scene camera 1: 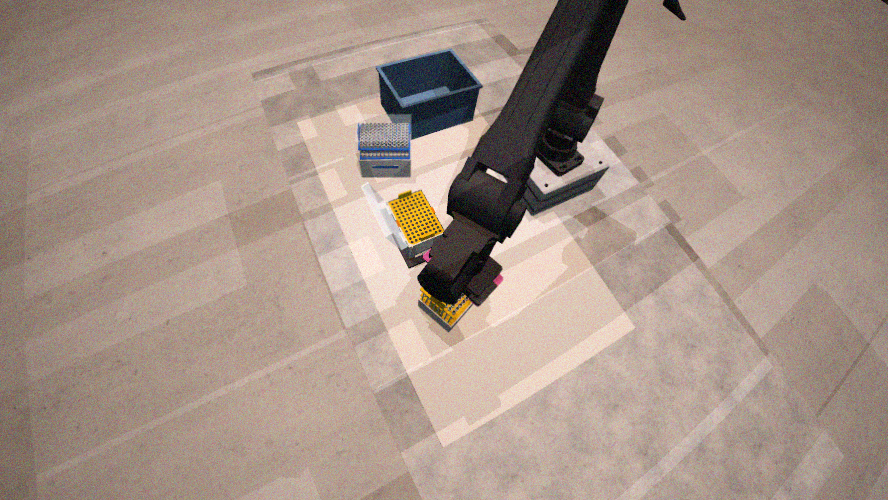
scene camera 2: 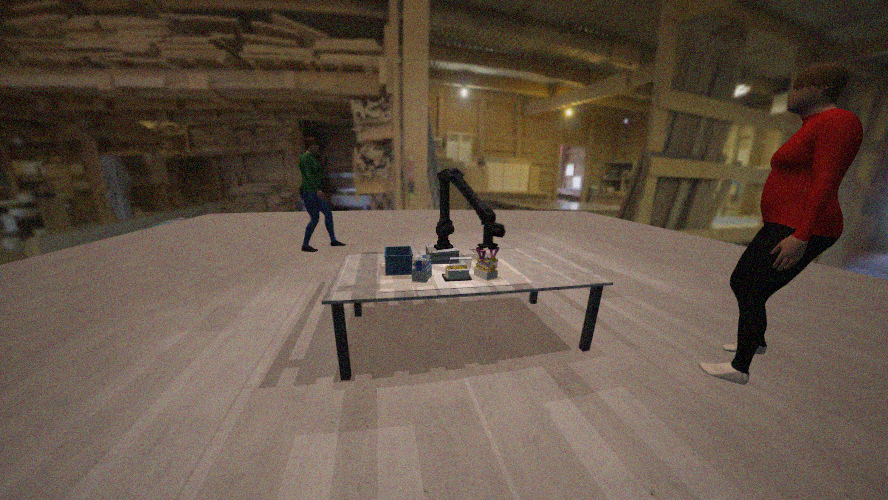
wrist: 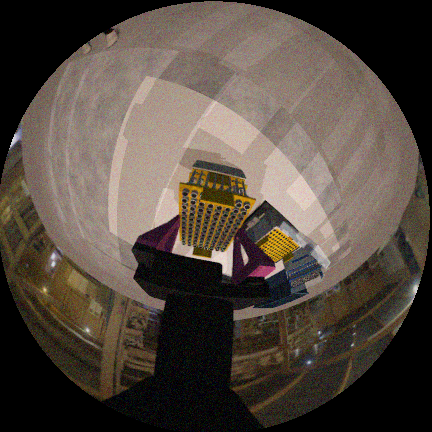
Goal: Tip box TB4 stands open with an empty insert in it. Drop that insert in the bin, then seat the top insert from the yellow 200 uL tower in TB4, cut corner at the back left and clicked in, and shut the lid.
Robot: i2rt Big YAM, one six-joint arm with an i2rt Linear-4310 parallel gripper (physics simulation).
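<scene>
The yellow 200 uL tower [scene camera 1: 444, 312] [scene camera 2: 485, 268] stands at the front of the table. My gripper [wrist: 208, 222] [scene camera 2: 485, 252] is down over its top, with one magenta finger on each long side of the top yellow insert [wrist: 211, 215], and is shut on it. The tower's lower layers [wrist: 219, 177] show beyond the insert in the wrist view. Tip box TB4 [scene camera 1: 414, 256] [scene camera 2: 457, 271] [wrist: 259, 221] stands just behind, its white lid [scene camera 1: 375, 208] tipped open, with a yellow insert [scene camera 1: 414, 217] [wrist: 275, 243] in it. The blue bin [scene camera 1: 428, 86] [scene camera 2: 397, 260] stands at the back.
A blue tip tower [scene camera 1: 383, 149] [scene camera 2: 421, 269] [wrist: 301, 268] stands between TB4 and the bin. The arm's base plate [scene camera 1: 568, 177] is at the right. Beyond the table [scene camera 2: 465, 292], a person in red [scene camera 2: 801, 204] and a person in green [scene camera 2: 313, 192] stand on the floor.
</scene>
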